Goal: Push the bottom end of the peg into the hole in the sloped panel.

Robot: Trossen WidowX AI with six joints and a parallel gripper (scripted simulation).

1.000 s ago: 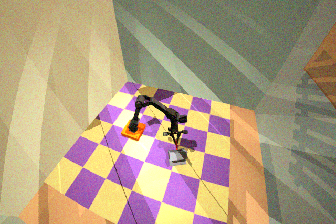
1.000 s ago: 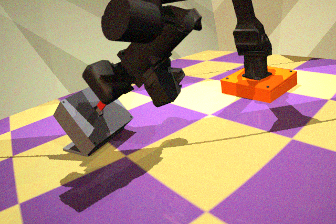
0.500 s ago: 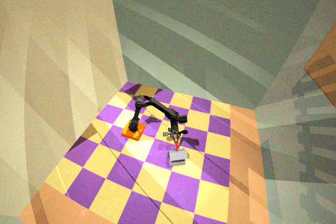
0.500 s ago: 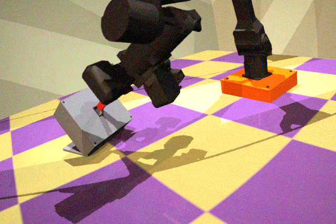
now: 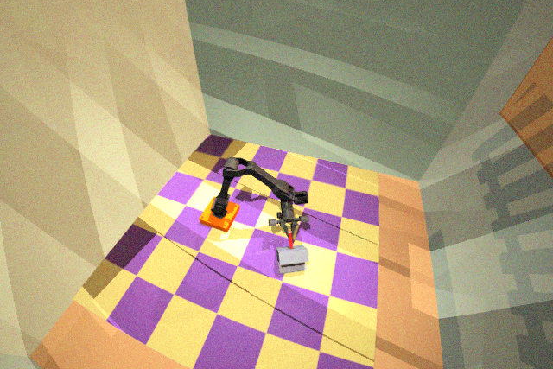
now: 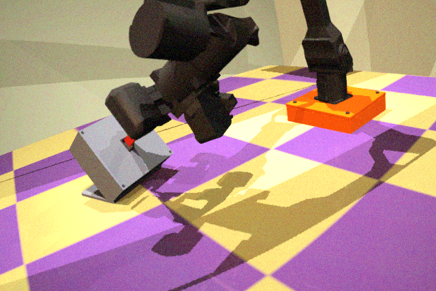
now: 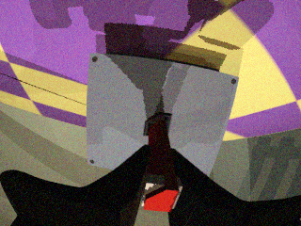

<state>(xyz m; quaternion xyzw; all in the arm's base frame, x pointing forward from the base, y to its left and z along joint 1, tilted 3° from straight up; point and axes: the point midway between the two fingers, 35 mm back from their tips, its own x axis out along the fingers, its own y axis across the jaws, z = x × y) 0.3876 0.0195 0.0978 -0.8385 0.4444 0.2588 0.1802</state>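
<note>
Right now my gripper tip is 30 mm short of the grey sloped panel, 50 mm to the left of it and 40 mm above it. Also, from my gripper tip: red peg 10 mm behind, 10 mm to the left, 10 mm above.
</note>
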